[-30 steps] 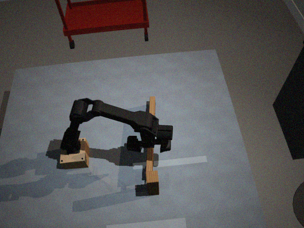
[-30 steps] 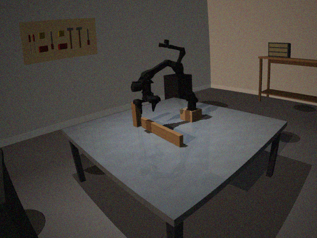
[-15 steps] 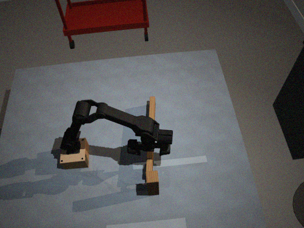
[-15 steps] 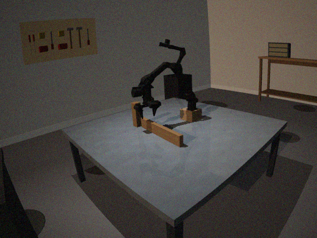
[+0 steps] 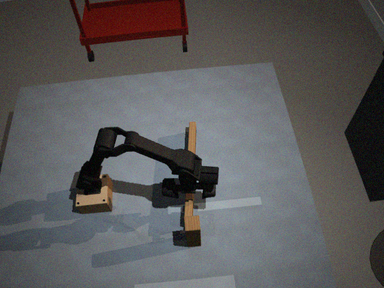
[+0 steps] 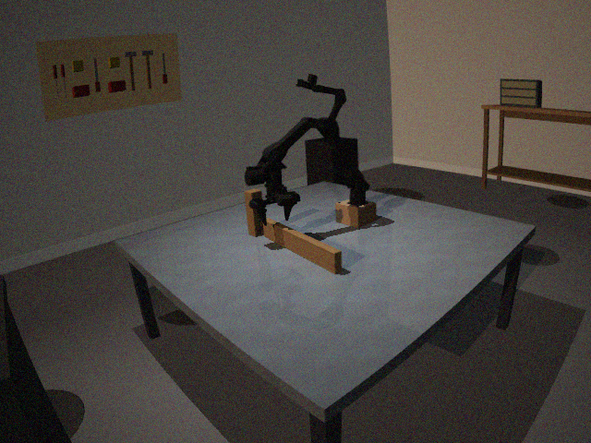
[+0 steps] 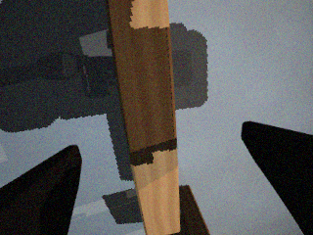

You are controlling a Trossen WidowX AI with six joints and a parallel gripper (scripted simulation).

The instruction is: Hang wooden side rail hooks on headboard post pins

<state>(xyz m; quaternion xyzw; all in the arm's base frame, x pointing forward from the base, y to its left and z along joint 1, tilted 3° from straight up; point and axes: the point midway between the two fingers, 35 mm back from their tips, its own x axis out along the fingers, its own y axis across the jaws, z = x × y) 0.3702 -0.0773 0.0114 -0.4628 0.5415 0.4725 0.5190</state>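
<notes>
Now: the headboard post 140 mm to the right of my gripper tip and 10 mm above it.
</notes>
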